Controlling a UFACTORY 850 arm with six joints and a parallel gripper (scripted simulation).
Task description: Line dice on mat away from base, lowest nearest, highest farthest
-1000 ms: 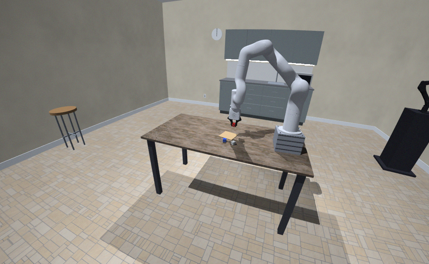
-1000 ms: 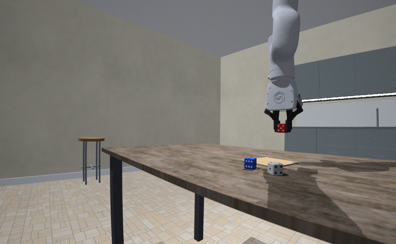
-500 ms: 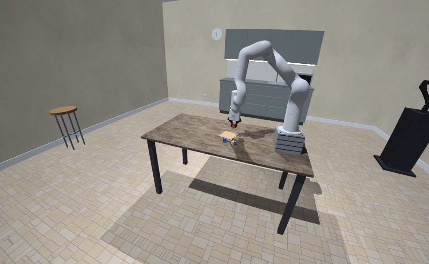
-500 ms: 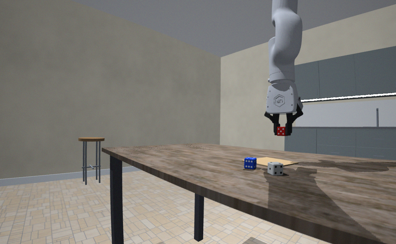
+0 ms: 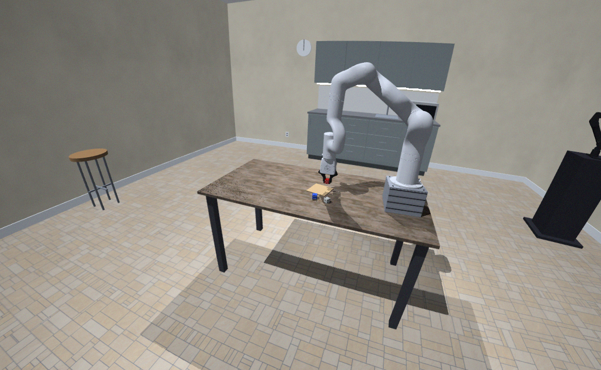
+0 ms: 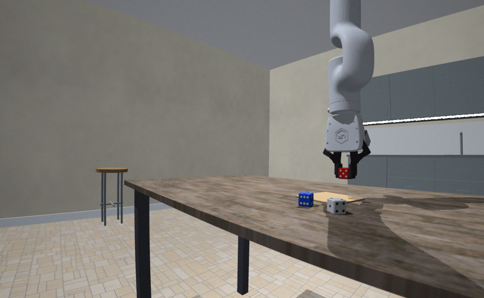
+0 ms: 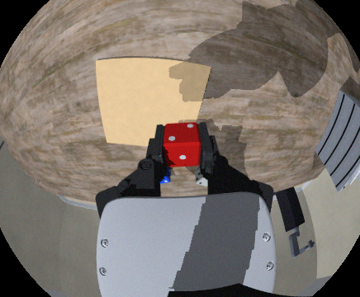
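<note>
Right now the tan mat is 40 mm ahead of my hand, 10 mm to the left of it and 80 mm below it. From my hand the other things lie so: red die 10 mm below; then blue die 30 mm ahead, 140 mm to the left, 70 mm below; then white die 60 mm behind, 140 mm to the left, 70 mm below.
</note>
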